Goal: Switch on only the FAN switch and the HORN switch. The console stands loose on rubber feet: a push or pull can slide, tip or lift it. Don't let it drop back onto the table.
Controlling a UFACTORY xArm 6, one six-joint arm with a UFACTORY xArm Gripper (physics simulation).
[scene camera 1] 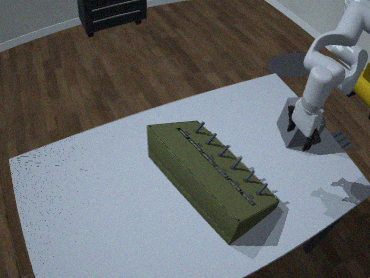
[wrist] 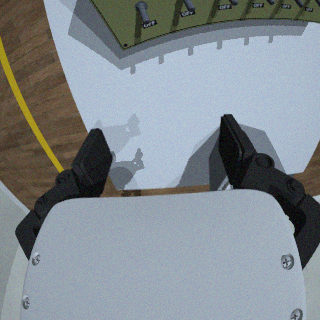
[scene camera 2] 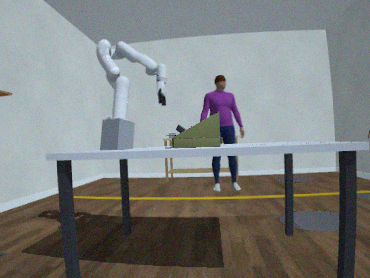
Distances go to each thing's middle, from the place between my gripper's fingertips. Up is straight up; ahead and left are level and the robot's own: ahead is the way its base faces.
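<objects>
There's an olive wedge-shaped console [scene camera 1: 221,189] here, and my hand is 23 cm above it, 17 cm to the left of it and 21 cm short of it.
</objects>
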